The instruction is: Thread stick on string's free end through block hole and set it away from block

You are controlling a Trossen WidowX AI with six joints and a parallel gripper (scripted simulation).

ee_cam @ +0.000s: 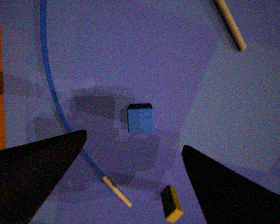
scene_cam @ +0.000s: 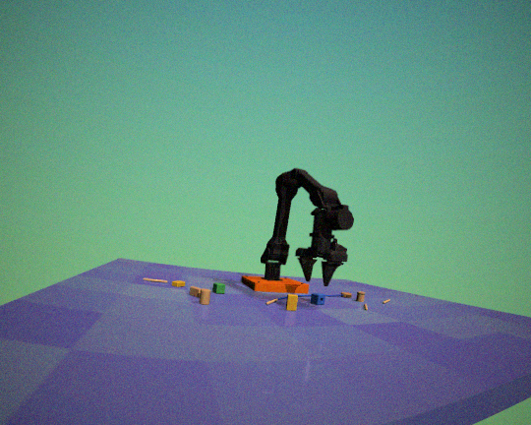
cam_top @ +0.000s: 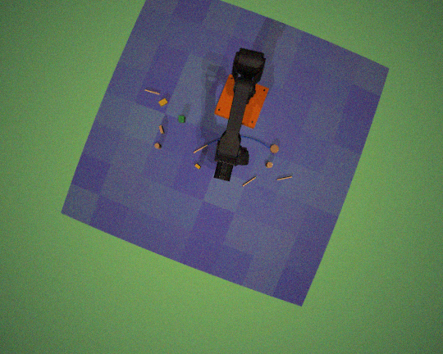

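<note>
Right now my gripper tip is 40 mm above the blue block and 10 mm to the right of it. From my gripper tip the other things lie so: thin wooden stick: 120 mm to the right, 60 mm below, 30 mm behind; then wooden cylinder: 200 mm to the left, 40 mm below, 10 mm behind; then round wooden button: 210 mm to the left, 90 mm behind, 50 mm below.
</note>
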